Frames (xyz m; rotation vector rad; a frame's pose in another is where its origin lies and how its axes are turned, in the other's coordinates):
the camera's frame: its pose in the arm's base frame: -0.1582 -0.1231 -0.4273 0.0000 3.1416 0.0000
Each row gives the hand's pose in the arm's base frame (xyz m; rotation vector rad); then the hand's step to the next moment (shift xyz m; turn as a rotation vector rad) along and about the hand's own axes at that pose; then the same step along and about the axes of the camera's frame.
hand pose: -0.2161 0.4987 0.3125 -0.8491 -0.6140 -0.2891
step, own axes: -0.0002 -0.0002 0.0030 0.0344 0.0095 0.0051
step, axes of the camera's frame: 0.0014 0.0022 -0.0015 -0.0297 0.0100 -0.0178
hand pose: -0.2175 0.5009 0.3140 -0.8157 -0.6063 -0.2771
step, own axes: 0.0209 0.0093 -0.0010 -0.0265 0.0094 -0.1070
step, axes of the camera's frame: -0.0213 0.0053 -0.0065 -0.0256 -0.0739 0.0783
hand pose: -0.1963 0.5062 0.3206 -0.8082 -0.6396 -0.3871
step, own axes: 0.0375 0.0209 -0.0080 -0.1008 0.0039 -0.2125
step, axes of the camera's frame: -0.0425 0.0042 -0.0092 -0.0068 -0.1523 0.1792
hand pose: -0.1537 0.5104 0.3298 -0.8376 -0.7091 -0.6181
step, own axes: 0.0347 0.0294 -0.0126 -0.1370 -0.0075 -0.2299
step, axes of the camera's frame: -0.0465 -0.0021 -0.0075 0.0183 -0.1651 0.2099
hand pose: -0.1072 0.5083 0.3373 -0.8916 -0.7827 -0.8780
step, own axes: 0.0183 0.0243 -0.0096 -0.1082 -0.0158 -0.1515
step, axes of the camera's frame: -0.0312 -0.0056 -0.0040 0.0292 -0.1072 0.1502
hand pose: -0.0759 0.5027 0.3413 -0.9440 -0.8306 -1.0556
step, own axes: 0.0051 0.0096 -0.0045 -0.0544 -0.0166 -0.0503
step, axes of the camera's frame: -0.0111 -0.0039 -0.0008 0.0258 -0.0318 0.0640
